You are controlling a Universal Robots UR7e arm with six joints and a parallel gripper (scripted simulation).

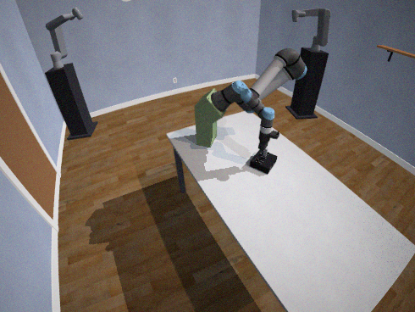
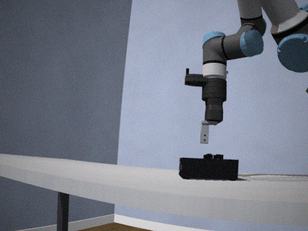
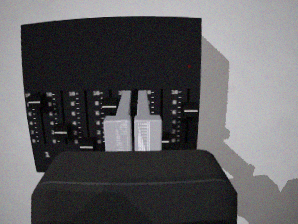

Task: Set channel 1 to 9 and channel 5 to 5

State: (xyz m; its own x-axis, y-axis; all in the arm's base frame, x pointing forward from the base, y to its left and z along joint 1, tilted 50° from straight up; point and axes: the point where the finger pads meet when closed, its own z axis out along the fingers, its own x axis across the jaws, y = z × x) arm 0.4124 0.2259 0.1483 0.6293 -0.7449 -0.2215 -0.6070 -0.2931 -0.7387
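The channel 5 fader cap lies 5 cm below my hand, 2 cm to the right of it and 2 cm behind it. Also, from my hand: channel 2 fader cap (7 cm behind, 5 cm below, 2 cm to the left); then channel 1 fader cap (6 cm to the left, 6 cm behind, 5 cm below); then channel 3 fader cap (6 cm behind, 5 cm below).
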